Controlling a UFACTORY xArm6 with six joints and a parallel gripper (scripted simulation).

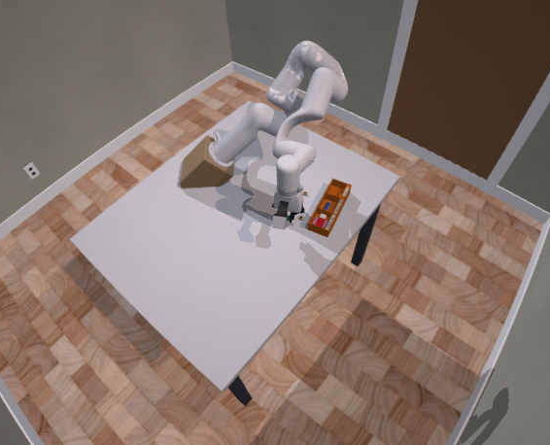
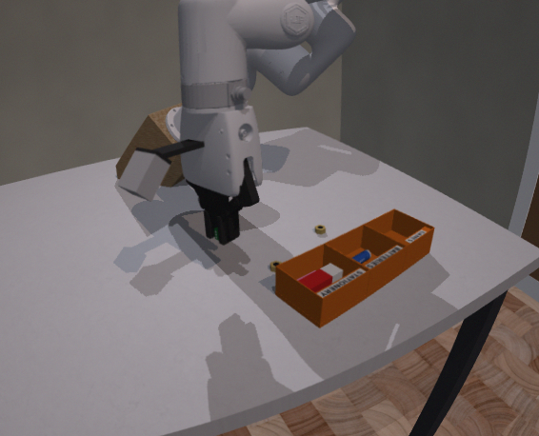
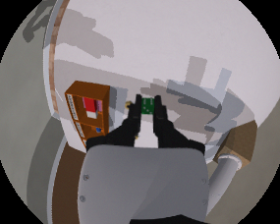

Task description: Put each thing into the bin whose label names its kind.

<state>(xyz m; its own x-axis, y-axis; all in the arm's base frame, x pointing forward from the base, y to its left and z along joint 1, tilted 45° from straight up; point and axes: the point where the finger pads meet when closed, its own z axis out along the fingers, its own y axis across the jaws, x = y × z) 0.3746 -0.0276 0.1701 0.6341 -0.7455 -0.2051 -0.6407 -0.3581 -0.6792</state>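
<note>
Now: the orange three-part bin 10 mm ahead of my hand, 190 mm to the left of it and 60 mm below it. Also, from my hand: pink eraser (50 mm ahead, 120 mm to the left, 70 mm below); then red-and-white eraser (50 mm ahead, 120 mm to the left, 60 mm below); then green die (10 mm below).
</note>
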